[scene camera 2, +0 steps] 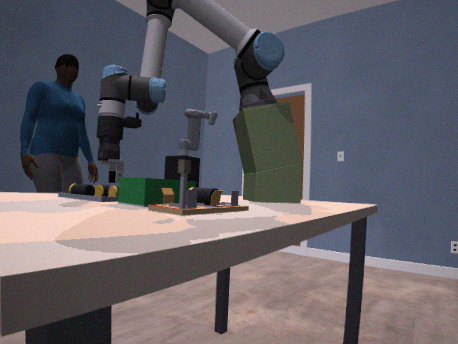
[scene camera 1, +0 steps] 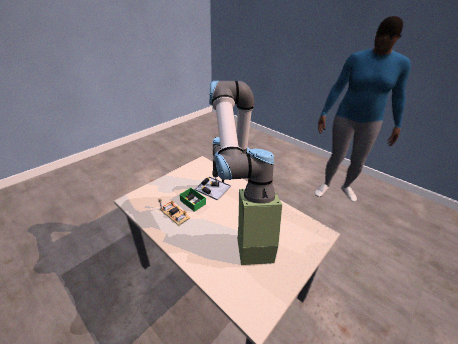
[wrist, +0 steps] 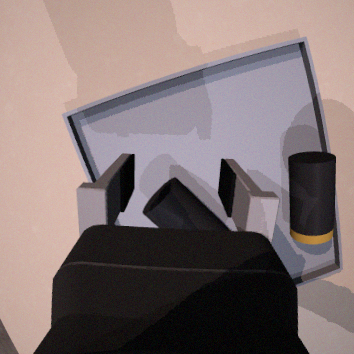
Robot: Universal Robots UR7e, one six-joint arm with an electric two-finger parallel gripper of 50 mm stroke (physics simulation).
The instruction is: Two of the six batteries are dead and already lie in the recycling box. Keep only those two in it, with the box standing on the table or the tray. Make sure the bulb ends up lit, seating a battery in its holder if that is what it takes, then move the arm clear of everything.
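Places are measured from the arm's base along level axes (x right, y ahead, z up), in millimetres.
Pixels of known places: gripper, between the fingertips: [scene camera 2: 115, 182] [scene camera 1: 219, 183] [wrist: 176, 173]; arm's base, origin of its link: [scene camera 2: 259, 110] [scene camera 1: 259, 196].
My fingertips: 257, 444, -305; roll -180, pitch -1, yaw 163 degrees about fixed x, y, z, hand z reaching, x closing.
Observation:
For each thing: its top centre in the pictures, then the offset to it from my fingertips, as dx, dy, dz. "spot": a spot on its surface instead. Level surfaces: height alone.
- tray, centre of its top: [wrist: 224, 203] [scene camera 2: 109, 194] [scene camera 1: 213, 186] -28, +40, -34
- black battery, centre of its top: [wrist: 191, 233] [scene camera 2: 102, 185] +1, +45, -8
- third battery, centre of its top: [scene camera 2: 82, 184] [scene camera 1: 205, 179] -18, +119, -8
- green recycling box, centre of its top: [scene camera 2: 158, 179] [scene camera 1: 192, 196] -228, +52, +14
- circuit board, a spot on its surface: [scene camera 2: 216, 209] spot: -418, +92, -39
- bulb, centre of its top: [scene camera 2: 184, 160] [scene camera 1: 159, 199] -400, +169, +46
- table, height of its surface: dz -46
My gripper [scene camera 2: 115, 178] [wrist: 176, 173] is open and low over the tray [scene camera 2: 89, 197] [wrist: 186, 74]. A black battery [wrist: 187, 207] lies slantwise between and below its fingers, partly hidden by the gripper body. Another battery [wrist: 312, 195], with a yellow end band, lies by the tray's right side in the wrist view. A third battery [scene camera 1: 205, 181] shows on the tray in scene camera 1. The green recycling box [scene camera 1: 193, 205] [scene camera 2: 133, 191] stands on the table with dark batteries inside, their number unclear. The circuit board [scene camera 2: 216, 209] holds a battery [scene camera 1: 173, 211] [scene camera 2: 203, 195]. The bulb [scene camera 1: 160, 200] [scene camera 2: 184, 165] shows no glow.
The green box stands between the tray and the circuit board on the table [scene camera 1: 220, 255]. The arm's green pedestal [scene camera 1: 259, 230] [scene camera 2: 270, 155] rises at the table's side. A person in blue [scene camera 1: 377, 85] [scene camera 2: 55, 115] stands beyond the table. A black block [scene camera 2: 191, 164] shows behind the bulb post.

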